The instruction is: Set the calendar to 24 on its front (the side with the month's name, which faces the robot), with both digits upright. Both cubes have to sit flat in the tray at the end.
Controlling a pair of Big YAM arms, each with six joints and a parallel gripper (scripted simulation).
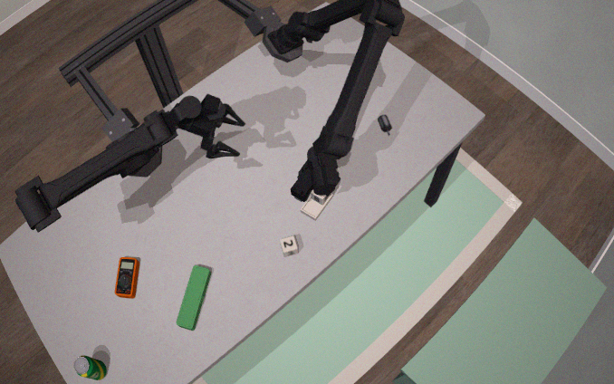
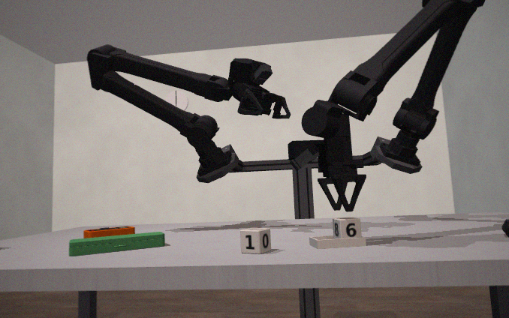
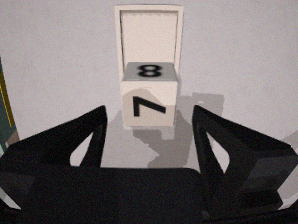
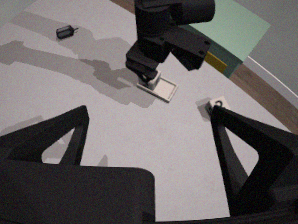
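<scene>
Right now my left hand is 20 mm to the left of the calendar tray and 70 mm above it. From my left hand the other things lie so: green box (30 mm behind, 500 mm to the right, 60 mm below); then dark object (30 mm behind, 360 mm to the left, 60 mm below).
</scene>
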